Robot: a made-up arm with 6 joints.
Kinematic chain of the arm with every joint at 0, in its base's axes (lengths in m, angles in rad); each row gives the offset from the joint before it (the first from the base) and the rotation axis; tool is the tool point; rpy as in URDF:
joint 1: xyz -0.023 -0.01 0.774 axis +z
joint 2: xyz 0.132 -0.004 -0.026 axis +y
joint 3: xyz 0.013 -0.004 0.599 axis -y
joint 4: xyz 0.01 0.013 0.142 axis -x
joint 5: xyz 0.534 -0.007 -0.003 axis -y
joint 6: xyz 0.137 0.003 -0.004 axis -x
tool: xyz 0.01 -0.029 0.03 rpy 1.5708 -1.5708 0
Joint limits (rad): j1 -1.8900..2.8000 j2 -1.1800..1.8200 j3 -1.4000..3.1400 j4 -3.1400..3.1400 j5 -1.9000..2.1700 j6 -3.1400..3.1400
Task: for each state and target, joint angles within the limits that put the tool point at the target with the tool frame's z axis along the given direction. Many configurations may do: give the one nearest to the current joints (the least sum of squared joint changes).
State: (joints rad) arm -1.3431 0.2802 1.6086 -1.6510 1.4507 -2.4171
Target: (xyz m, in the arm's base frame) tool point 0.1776 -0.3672 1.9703 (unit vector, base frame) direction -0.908 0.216 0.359
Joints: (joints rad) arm -0.8300 0.2783 1.5654 -2.2007 1.0588 -2.9937
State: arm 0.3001 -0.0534 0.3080 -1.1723 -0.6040 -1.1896
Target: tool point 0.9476 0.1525 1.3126 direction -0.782 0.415 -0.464
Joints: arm 0.0566 0.3560 0.2831 -1.1656 -0.8564 -1.2709
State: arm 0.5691 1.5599 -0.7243 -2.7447 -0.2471 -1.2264
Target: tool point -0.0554 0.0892 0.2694 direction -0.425 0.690 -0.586
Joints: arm 1.2852 1.8200 -1.1842 -3.0400 -0.5703 -1.0091
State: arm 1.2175 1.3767 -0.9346 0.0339 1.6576 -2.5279
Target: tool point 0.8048 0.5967 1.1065 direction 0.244 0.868 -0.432
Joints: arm 0.6460 0.4733 -0.2748 -0.0396 1.7513 -2.1564
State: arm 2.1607 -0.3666 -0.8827 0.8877 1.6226 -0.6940
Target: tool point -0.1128 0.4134 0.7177 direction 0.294 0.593 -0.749
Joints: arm 1.4554 0.1884 -1.4000 1.7488 1.1470 -0.9439
